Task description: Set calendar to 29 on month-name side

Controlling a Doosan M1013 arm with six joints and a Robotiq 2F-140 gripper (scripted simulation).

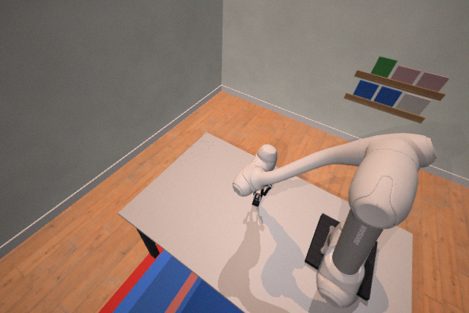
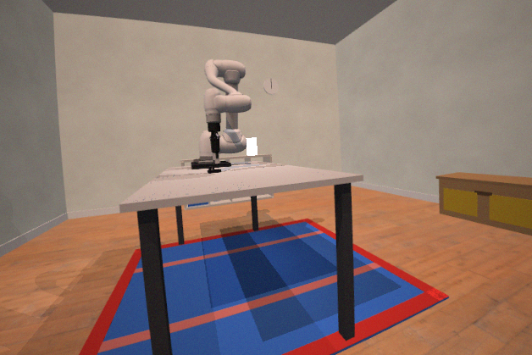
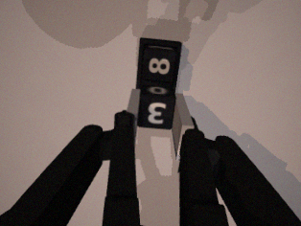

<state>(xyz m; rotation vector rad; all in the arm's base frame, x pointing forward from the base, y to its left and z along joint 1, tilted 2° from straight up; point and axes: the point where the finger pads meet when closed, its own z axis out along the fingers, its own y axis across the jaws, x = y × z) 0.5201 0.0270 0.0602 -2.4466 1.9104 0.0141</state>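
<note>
Now: hand 80 mm above the black calendar tray and 20 mm to the left of it.
</note>
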